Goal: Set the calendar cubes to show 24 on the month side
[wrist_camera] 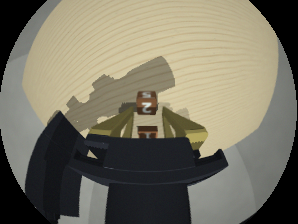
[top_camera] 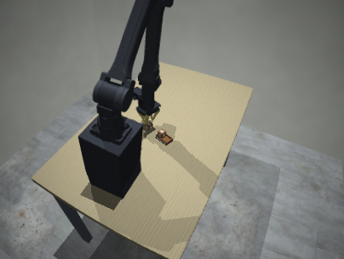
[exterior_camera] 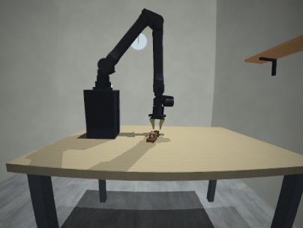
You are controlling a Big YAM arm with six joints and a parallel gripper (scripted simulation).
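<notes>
Now: the brown digit cube 30 mm below my hand. The rest, counted from my hand: brown tray: 100 mm to the right, 50 mm behind, 40 mm below.
</notes>
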